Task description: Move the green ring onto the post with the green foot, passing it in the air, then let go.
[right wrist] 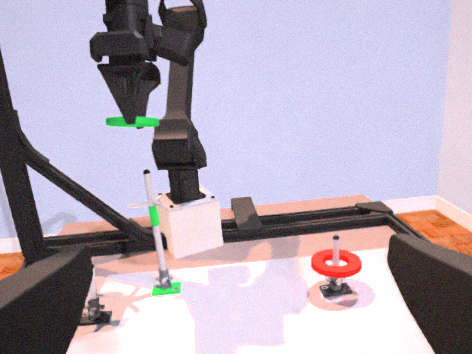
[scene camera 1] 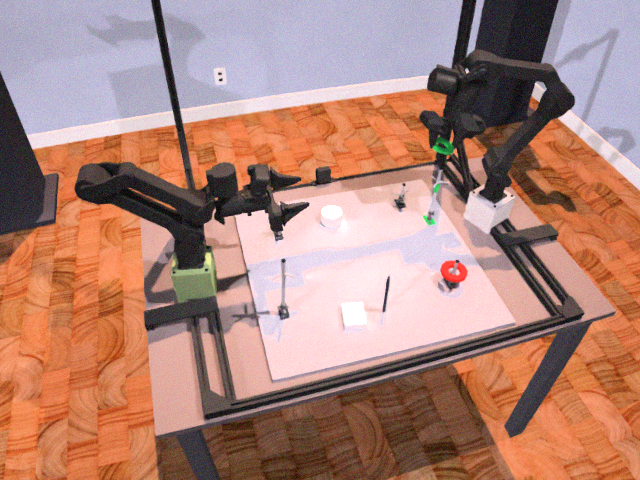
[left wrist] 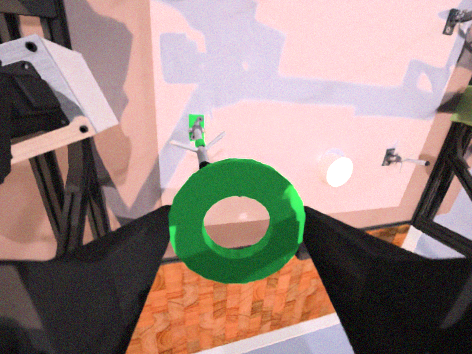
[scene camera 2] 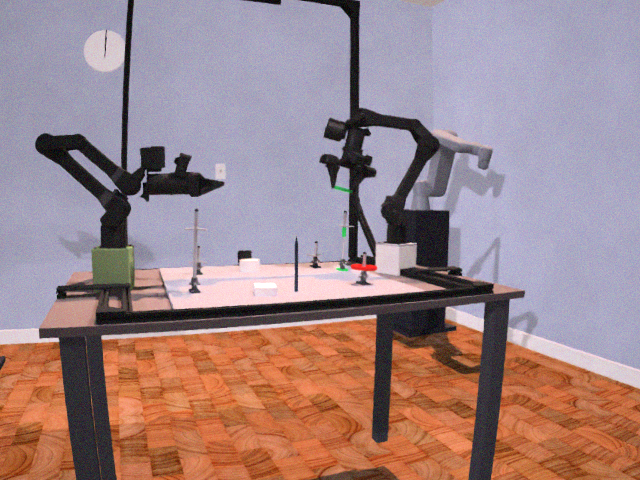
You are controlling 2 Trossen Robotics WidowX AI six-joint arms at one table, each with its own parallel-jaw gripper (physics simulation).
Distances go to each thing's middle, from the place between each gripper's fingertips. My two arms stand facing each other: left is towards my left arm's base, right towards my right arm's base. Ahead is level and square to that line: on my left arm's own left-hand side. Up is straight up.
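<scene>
The white disc (left wrist: 335, 170) lies 29 cm to the right of my left hand, 8 cm behind it and 24 cm below it. As for the red ring (right wrist: 353, 267), I find it 26 cm ahead of my left hand, 7 cm to the right of it and 21 cm below it. The green ring (left wrist: 231, 177) is 1 cm above my left hand.
My right gripper is 17 cm past the white disc, 13 cm to the right of it and 26 cm above it. The green ring lies 42 cm to the left of my right hand, 9 cm behind it and 1 cm below it, while the red ring is 18 cm ahead of my right hand, 36 cm to the left of it and 23 cm below it. Going by its middle, the red ring is nearer to my left hand than to my right gripper.
</scene>
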